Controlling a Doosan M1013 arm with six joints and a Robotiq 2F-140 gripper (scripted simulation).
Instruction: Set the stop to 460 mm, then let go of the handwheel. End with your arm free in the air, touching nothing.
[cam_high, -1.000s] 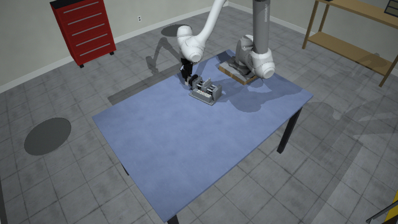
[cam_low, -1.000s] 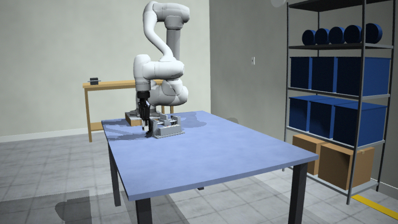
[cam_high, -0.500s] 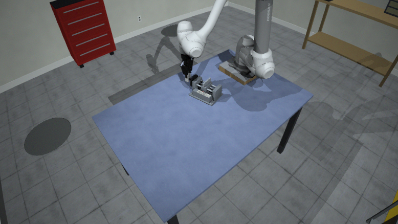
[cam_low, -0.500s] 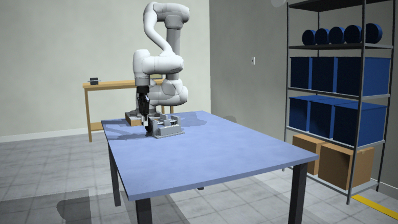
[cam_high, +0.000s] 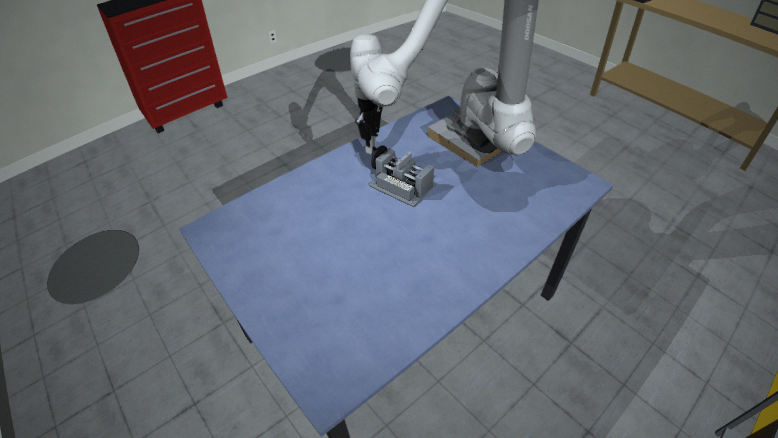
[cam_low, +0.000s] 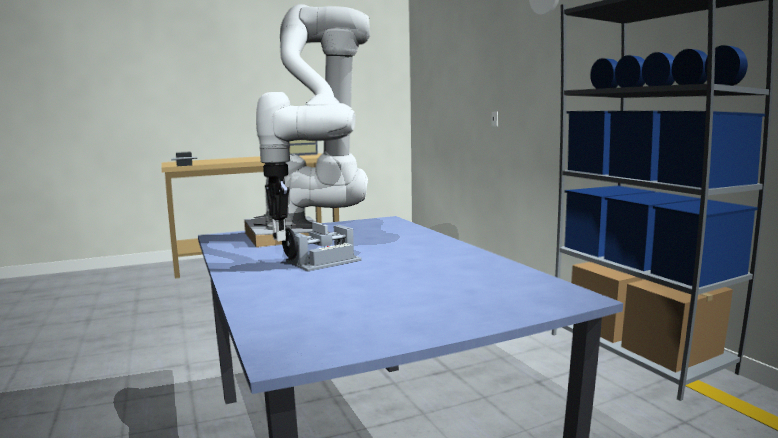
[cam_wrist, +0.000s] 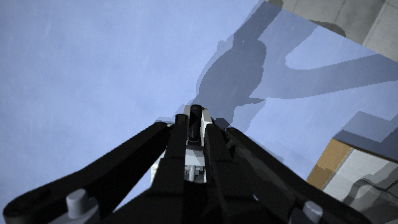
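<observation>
The black handwheel lies 2 cm to the left of my hand and 2 cm below it. The rest, counted from my hand: grey stop block 2 cm behind, 15 cm to the left, 3 cm below.
</observation>
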